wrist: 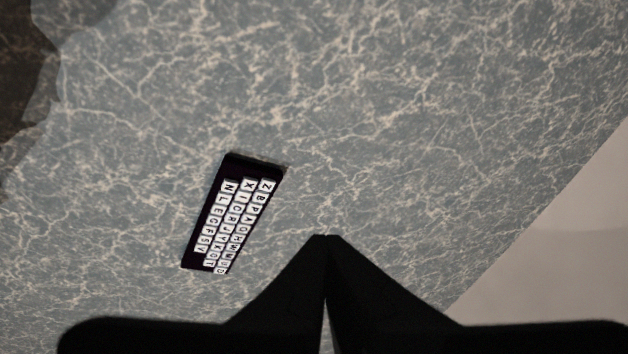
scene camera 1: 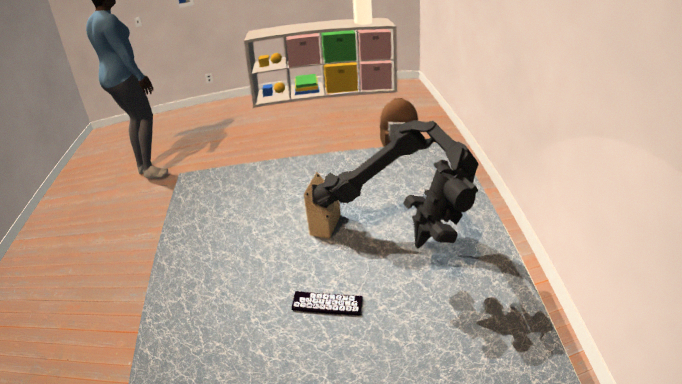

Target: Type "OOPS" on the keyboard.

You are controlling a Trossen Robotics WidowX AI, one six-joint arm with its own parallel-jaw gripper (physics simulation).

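Frame: origin at the arm's base, x up, y back, z right, level; millimetres.
Seen in the pictures: gripper, fingertip midpoint: (wrist: 324,247) (scene camera 1: 417,247); arm's base, origin of the base link: (scene camera 1: 319,196).
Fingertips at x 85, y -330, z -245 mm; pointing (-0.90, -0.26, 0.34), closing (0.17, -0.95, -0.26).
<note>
Offsets run from my fingertips to a thing's middle. Level surfaces: height alone.
A black keyboard @[dx -212, dy -2, dz +242 mm] (scene camera 1: 327,303) (wrist: 231,215) with three rows of white letter keys lies flat on the marbled surface @[dx -221 mm] (scene camera 1: 225,260) (wrist: 400,165). In the wrist view it stands tilted, left of the fingertips, with its letters turned sideways. The S key @[dx -206, dy +20, dz +262 mm] (wrist: 203,240) is in the left row and the P key @[dx -206, dy -29, dz +199 mm] (wrist: 255,209) is in the right row; which key is O is too small to tell surely. My gripper (scene camera 1: 419,245) (wrist: 324,247) is shut and empty. It hangs above the surface, behind and to the right of the keyboard in the scene view, apart from it.
The arm's brown base block (scene camera 1: 322,217) stands behind the keyboard. A pale wall (scene camera 1: 575,125) runs along the right side. At the back are a shelf unit (scene camera 1: 320,27) and a brown rounded object (scene camera 1: 398,110). A person (scene camera 1: 115,55) stands at the back left.
</note>
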